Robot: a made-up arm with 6 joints.
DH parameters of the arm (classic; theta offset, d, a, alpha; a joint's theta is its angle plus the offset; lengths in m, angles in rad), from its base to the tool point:
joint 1: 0 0.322 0 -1.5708
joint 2: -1.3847 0 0.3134 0
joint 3: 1.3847 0 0.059 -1.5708
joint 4: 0 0.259 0 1.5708
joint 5: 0 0 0.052 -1.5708
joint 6: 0 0.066 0 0
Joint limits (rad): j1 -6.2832..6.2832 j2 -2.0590..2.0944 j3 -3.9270..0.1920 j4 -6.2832..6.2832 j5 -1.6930..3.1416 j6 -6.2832..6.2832
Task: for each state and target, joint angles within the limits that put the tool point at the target. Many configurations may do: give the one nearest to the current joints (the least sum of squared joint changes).
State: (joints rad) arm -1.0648 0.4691 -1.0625 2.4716 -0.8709 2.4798
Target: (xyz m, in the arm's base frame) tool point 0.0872 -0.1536 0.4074
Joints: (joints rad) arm -0.8456 0.0216 -0.5391 2.6846 -1.0611 2.4798
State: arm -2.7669 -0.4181 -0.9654 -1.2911 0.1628 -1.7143
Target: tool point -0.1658 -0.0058 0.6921
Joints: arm -3.2450 -0.7427 -0.9417 -1.2764 0.3788 -1.7143
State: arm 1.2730 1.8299 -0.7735 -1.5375 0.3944 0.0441
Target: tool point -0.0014 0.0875 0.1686
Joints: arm 1.1526 1.0273 -0.1765 -1.6383 0.2126 0.0441
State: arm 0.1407 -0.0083 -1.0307 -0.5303 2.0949 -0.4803
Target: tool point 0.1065 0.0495 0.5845
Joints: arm 0.5734 -0.6397 -0.9471 -0.1944 2.3059 -0.4803
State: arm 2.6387 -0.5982 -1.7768 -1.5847 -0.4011 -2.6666
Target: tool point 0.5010 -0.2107 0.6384
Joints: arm 2.8602 -1.3936 -2.4078 -1.4079 -0.2007 -2.6666
